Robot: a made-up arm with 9 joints. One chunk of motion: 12 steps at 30 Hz.
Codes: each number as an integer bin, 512 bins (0 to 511) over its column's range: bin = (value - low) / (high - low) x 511, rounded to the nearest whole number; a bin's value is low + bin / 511 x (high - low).
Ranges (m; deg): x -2.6..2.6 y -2.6..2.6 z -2.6..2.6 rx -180..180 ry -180..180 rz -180..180
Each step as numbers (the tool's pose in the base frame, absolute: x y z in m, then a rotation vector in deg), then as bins.
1 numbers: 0.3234 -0.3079 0.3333 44.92 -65.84 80.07
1 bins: 287 225 288 319 162 369
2 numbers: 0.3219 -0.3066 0.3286 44.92 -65.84 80.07
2 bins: 287 225 288 319 162 369
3 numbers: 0.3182 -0.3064 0.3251 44.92 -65.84 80.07
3 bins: 287 225 287 319 162 369
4 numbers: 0.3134 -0.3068 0.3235 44.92 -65.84 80.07
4 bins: 286 225 287 319 162 369
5 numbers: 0.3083 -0.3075 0.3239 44.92 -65.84 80.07
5 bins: 286 225 287 319 162 369
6 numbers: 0.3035 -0.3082 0.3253 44.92 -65.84 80.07
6 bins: 285 225 287 319 162 369
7 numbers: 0.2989 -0.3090 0.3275 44.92 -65.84 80.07
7 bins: 285 225 288 319 162 369
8 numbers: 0.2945 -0.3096 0.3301 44.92 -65.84 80.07
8 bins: 284 225 288 319 162 369
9 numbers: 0.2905 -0.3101 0.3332 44.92 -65.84 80.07
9 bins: 284 225 288 319 162 369
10 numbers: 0.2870 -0.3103 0.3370 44.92 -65.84 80.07
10 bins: 284 225 289 319 162 369
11 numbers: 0.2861 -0.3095 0.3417 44.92 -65.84 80.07
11 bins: 284 225 289 319 162 369
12 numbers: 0.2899 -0.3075 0.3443 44.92 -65.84 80.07
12 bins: 284 225 289 319 162 369
